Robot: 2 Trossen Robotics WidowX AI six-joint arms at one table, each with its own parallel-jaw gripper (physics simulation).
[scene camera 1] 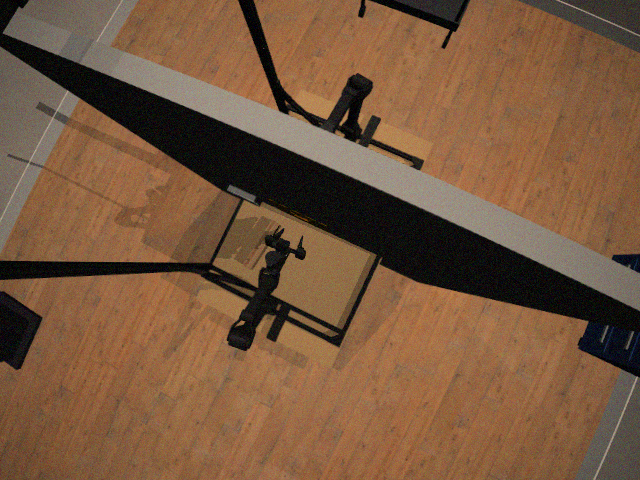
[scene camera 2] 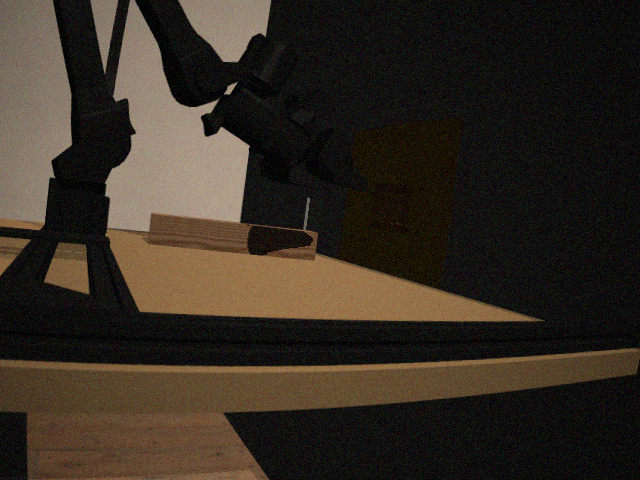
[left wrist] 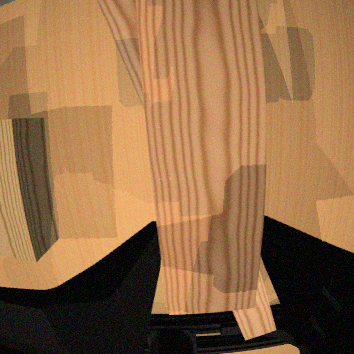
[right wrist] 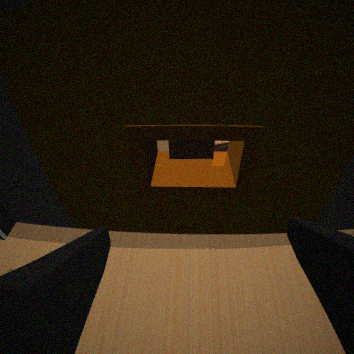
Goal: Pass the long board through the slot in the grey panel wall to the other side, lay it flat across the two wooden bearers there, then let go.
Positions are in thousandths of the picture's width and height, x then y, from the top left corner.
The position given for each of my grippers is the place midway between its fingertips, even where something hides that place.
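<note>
My right gripper (scene camera 2: 545, 393) is open with nothing in it, and the right wrist view shows that same gripper (right wrist: 564, 657) as well. My left gripper (left wrist: 589, 643) is there too. There's also a slot (right wrist: 645, 493), and a grey panel wall (right wrist: 535, 196) as well.
</note>
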